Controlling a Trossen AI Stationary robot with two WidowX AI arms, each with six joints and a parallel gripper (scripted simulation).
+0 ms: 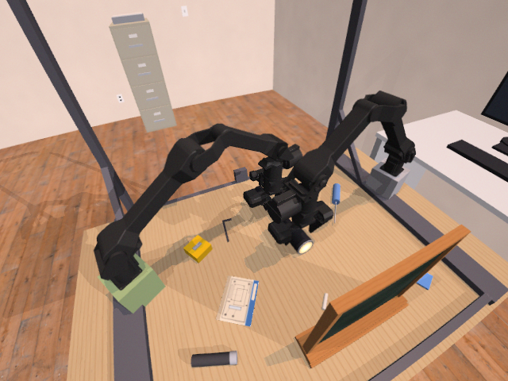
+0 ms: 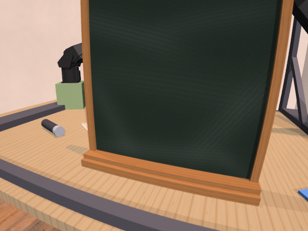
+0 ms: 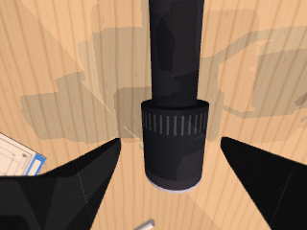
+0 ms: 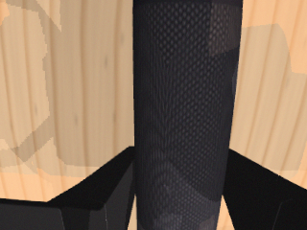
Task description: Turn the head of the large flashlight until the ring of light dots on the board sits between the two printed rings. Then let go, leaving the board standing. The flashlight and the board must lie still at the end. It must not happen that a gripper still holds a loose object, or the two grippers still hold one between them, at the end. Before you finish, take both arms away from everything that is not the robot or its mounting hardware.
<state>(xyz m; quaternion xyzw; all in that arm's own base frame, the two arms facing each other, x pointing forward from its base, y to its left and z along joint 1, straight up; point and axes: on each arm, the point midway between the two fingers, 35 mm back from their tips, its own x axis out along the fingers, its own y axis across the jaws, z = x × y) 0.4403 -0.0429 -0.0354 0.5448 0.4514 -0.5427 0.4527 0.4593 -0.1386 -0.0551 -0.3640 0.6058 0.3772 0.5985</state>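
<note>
Right now the flashlight head is 1 cm ahead of my left hand and 4 cm below it. Round my left hand: chalk stick (18 cm ahead, 3 cm to the right, 7 cm below); booklet (8 cm ahead, 23 cm to the right, 7 cm below); yellow box (11 cm behind, 29 cm to the right, 5 cm below).
</note>
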